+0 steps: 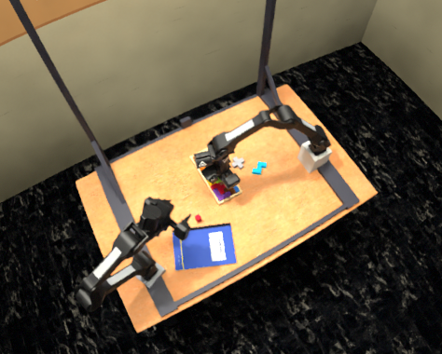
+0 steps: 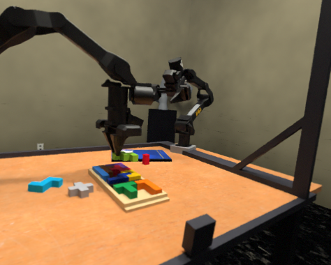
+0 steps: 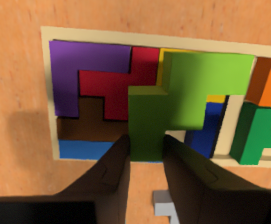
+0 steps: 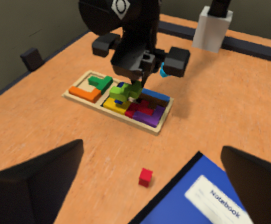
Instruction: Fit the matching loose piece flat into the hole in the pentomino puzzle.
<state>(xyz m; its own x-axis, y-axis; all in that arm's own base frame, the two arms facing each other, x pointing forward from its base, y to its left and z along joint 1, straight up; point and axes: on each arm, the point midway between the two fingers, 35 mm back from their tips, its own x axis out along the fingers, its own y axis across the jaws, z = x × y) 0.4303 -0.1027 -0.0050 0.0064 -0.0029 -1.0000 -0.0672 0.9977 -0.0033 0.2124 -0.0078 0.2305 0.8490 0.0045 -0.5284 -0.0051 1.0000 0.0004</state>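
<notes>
My left gripper is now 2 cm past the lime green piece, 2 cm to the left of it and 4 cm above it. From my left hand the other things lie so: grey cross piece (4 cm behind, 12 cm to the left, 10 cm below); then red block (8 cm ahead, 18 cm to the right, 9 cm below); then cyan piece (4 cm ahead, 19 cm to the left, 10 cm below).
</notes>
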